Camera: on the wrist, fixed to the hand. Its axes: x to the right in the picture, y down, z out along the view.
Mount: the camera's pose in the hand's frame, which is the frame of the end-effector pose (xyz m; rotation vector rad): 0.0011 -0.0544 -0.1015 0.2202 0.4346 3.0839
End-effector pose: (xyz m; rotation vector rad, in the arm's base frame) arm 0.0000 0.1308 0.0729 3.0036 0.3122 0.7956
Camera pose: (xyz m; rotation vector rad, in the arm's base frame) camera -0.0592 0.1810 0.1580 -0.1914 2.4278 -0.3618
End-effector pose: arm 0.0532 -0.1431 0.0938 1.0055 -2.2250 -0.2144
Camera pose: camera 0.1507 -0.1691 0.1494 -2.2783 -0.9862 1.2670
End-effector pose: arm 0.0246 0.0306 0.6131 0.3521 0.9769 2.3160
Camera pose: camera 0.0010 0.0044 0.5035 -0.5428 0.0503 -0.6056
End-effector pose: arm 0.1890 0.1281 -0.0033 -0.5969 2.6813 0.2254
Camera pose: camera 0.1782 0.0551 0.0851 -2.6436 -0.7049 -0.2607
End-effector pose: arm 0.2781 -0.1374 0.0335 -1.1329 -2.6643 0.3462
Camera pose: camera 0.2707 -0.1604 0.1461 -2.7883 1.2162 0.3764
